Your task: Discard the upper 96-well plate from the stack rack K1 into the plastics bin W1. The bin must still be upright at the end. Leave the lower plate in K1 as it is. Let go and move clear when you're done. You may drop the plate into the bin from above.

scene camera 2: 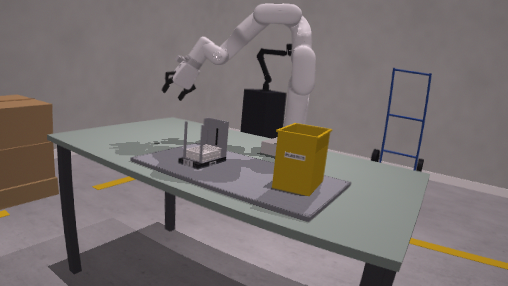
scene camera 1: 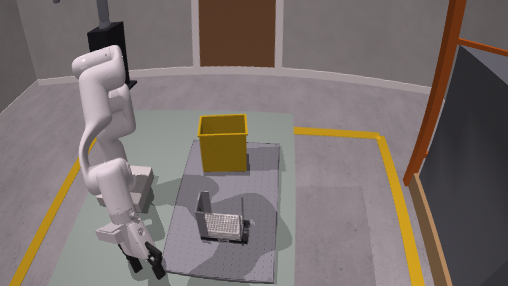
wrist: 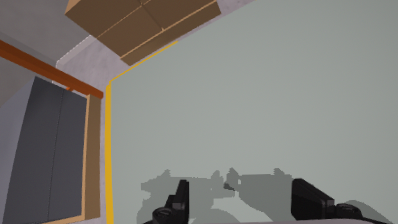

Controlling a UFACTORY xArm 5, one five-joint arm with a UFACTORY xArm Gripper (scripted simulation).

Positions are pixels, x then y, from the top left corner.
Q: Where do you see a yellow plastics bin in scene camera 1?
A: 220,152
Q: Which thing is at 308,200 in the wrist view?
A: My gripper.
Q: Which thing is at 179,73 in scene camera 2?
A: My gripper.
